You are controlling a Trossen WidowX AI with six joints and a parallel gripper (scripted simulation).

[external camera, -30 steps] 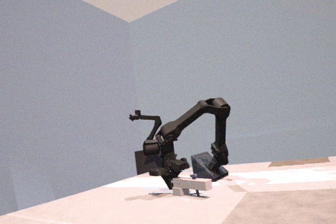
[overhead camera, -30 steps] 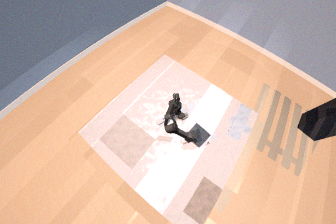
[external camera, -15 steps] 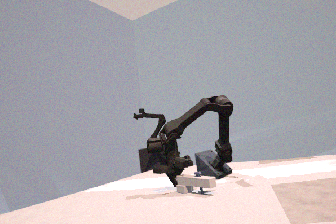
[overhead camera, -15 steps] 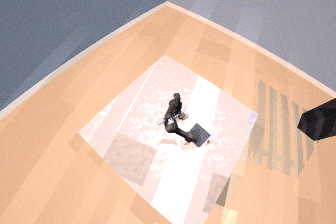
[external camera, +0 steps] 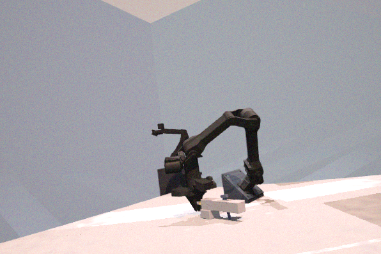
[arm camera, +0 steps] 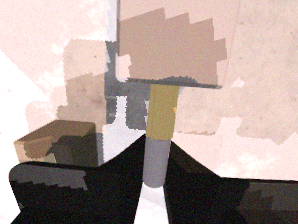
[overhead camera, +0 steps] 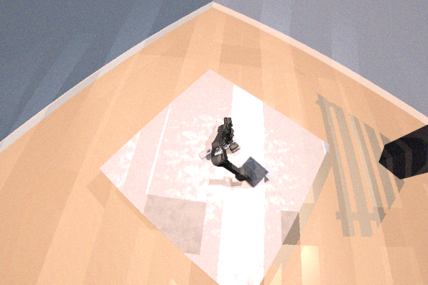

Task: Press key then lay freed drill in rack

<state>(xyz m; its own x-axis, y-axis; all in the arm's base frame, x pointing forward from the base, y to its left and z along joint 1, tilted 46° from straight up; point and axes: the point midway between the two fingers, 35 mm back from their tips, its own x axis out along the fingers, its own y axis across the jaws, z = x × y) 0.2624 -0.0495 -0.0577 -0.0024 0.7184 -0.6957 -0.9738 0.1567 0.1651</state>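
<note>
The yellow drill lies 5 cm to the left of my gripper tip, 3 cm above it and 1 cm ahead of it. Also, from my gripper tip: pale block 13 cm to the left, 3 cm ahead, 2 cm above; brown block 8 cm behind, 1 cm to the right; purple key 16 cm to the left, 4 cm ahead, 3 cm above.
</note>
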